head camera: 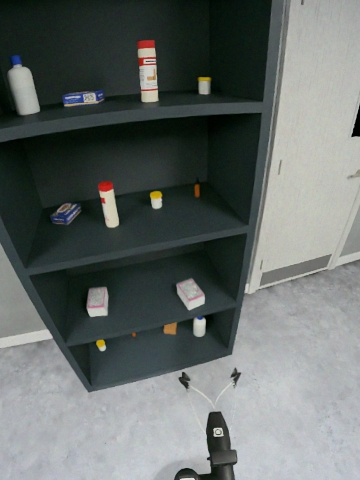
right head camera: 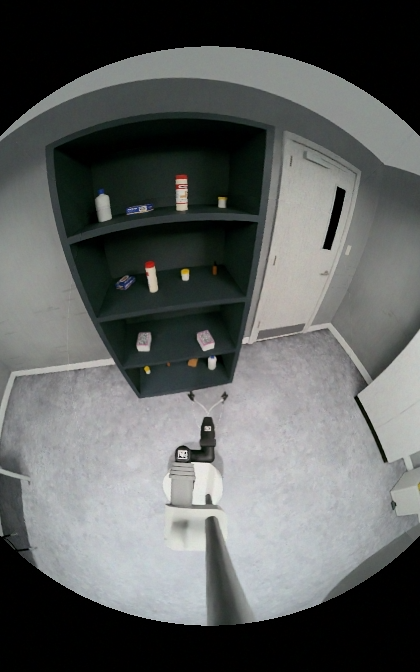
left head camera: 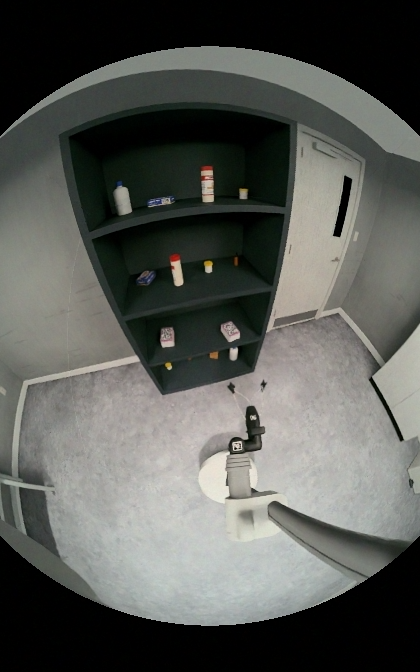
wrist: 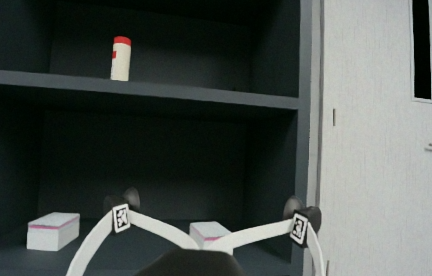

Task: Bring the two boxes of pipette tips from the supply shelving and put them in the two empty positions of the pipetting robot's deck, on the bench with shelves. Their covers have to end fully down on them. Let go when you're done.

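Frame: origin at the robot's base, x ahead, y left, z up, level; metres.
Seen in the pictures: hand at its tool point: (head camera: 209, 375) (wrist: 211, 212).
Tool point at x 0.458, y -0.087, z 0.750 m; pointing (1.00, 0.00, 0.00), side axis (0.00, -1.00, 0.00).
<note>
Offsets run from my tool point to a thing's top centre.
Two white pipette tip boxes with pink bands and grey-patterned tops sit apart on the third shelf down of the dark shelving (head camera: 250, 170) (left head camera: 280, 250) (right head camera: 252, 260) (wrist: 303, 150). The left box {dy +0.483, dx +0.504, dz -0.174 m} (head camera: 97, 301) (left head camera: 167, 337) (right head camera: 144, 341) (wrist: 53, 231) is near the left side. The right box {dy +0.020, dx +0.529, dz -0.174 m} (head camera: 190, 294) (left head camera: 230, 331) (right head camera: 205, 340) (wrist: 207, 234) is near the right side; the gripper partly hides it in the wrist view. My gripper (head camera: 210, 378) (left head camera: 247, 386) (right head camera: 208, 396) (wrist: 212, 210) is wide open and empty, in front of the shelving, towards its right side. The pipetting robot's deck does not show.
Red-capped tubes (head camera: 148, 72) (wrist: 120, 59), a blue carton {dy +0.373, dx +0.614, dz +0.710 m} (head camera: 83, 98) and yellow-lidded jars {dy -0.057, dx +0.722, dz +0.730 m} (head camera: 204, 85) stand on the upper shelves. A white bottle {dy -0.045, dx +0.628, dz -0.523 m} (head camera: 199, 326) stands on the bottom shelf. A door (head camera: 310, 150) (right head camera: 305, 240) is right of the shelving. A white cabinet (left head camera: 405, 380) stands far right.
</note>
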